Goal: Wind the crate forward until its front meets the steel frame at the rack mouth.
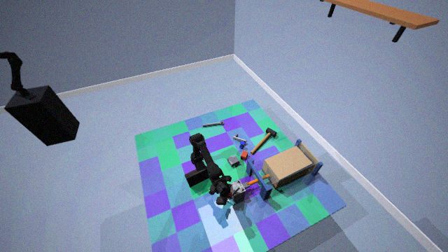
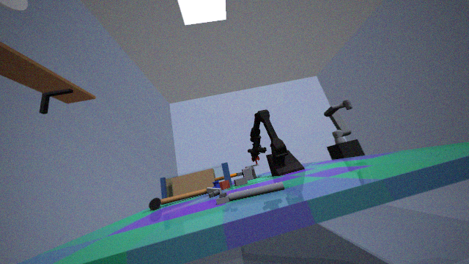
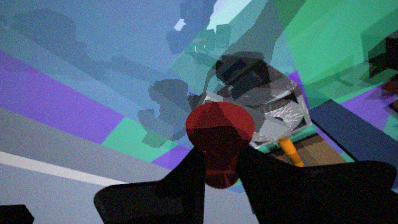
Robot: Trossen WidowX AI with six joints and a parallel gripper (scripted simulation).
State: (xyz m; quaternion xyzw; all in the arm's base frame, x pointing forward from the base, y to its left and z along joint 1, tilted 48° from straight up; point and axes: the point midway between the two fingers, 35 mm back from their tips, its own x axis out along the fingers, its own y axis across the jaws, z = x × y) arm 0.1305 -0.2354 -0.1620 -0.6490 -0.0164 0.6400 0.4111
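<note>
Now: the blue steel frame 230 mm ahead of my gripper tip, 70 mm to the left of it and 30 mm below it. Round my gripper tip: dark red knob: 10 mm behind, 10 mm to the left; grey hand winch: 60 mm ahead, 50 mm to the left, 100 mm below; red-knobbed crank handle: 20 mm ahead, 30 mm to the left, 30 mm below.
</note>
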